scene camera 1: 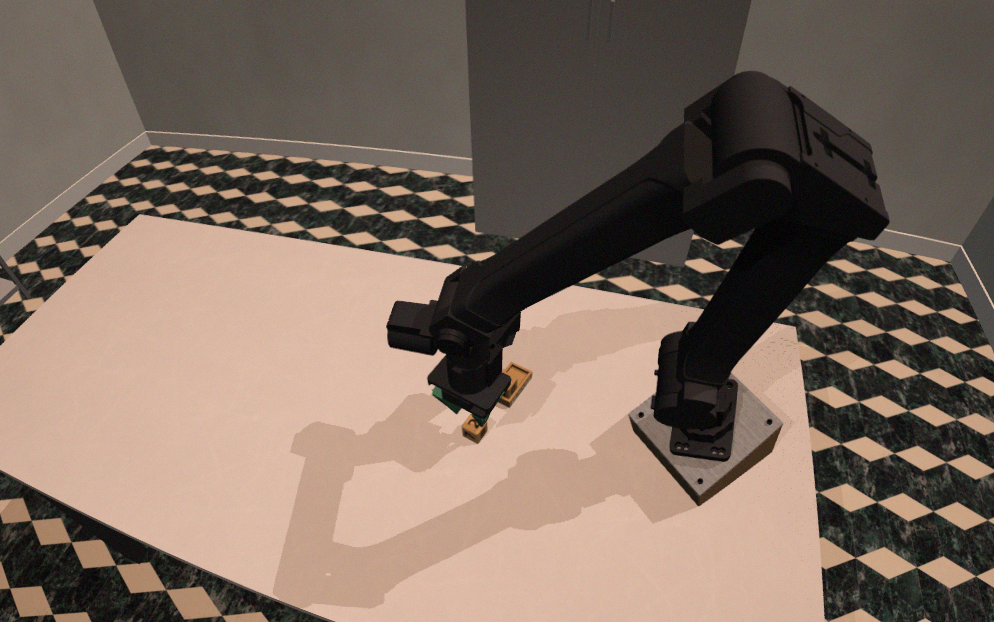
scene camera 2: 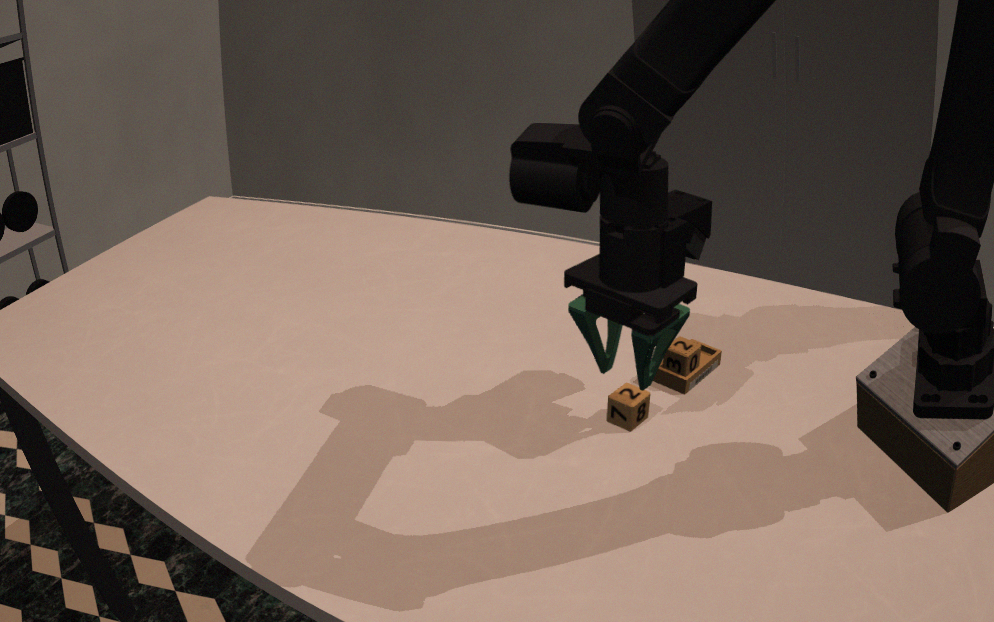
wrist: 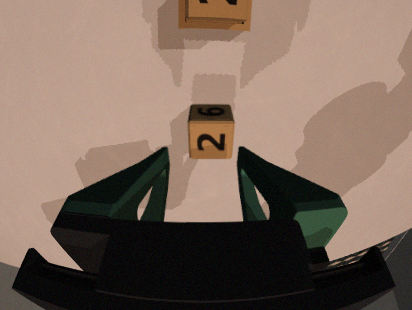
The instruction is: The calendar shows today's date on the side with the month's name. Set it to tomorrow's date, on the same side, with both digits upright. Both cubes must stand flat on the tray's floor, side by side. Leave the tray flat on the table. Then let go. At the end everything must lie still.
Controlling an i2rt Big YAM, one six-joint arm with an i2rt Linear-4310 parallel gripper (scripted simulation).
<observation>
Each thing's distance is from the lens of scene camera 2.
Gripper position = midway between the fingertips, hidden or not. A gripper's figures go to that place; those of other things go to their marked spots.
gripper (scene camera 2: 625, 379): 68 cm
cube (scene camera 2: 628, 406): 67 cm
cube (scene camera 2: 683, 356): 73 cm
</observation>
